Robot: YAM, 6 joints.
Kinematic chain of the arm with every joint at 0, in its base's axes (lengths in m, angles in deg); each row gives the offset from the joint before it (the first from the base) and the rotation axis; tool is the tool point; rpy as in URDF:
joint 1: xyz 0 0 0.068 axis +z
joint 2: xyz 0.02 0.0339 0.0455 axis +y
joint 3: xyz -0.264 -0.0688 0 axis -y
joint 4: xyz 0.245 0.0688 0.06 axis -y
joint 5: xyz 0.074 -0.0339 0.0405 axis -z
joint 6: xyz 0.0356 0 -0.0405 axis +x
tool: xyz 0 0 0 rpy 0 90 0
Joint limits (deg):
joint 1: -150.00..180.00
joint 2: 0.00..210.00
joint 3: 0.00..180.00
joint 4: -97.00..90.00
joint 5: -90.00..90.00
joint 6: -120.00..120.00
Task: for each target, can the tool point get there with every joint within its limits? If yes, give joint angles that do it. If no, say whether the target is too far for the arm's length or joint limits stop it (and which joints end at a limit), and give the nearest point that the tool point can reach.
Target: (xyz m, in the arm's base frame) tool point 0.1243 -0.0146 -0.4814
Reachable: no: joint limits stop it (at a limit: joint 2) | nearest point 0.1543 -0.0181 -0.3681 | short by 0.117 m
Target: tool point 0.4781 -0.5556 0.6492
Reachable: no: too far | nearest point 0.3394 -0.3944 0.4894 | short by 0.266 m
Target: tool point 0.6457 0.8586 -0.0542
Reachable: no: too far | nearest point 0.3835 0.5100 0.0152 | short by 0.442 m
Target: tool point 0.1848 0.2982 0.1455
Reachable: yes | joints 59.49 102.71 56.79 -11.18 12.70 23.57
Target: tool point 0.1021 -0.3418 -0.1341
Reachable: yes | joints -76.01 166.08 92.89 -43.99 -27.59 59.71
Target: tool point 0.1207 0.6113 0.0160
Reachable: yes | joints 77.92 176.57 139.90 28.63 -16.20 51.14
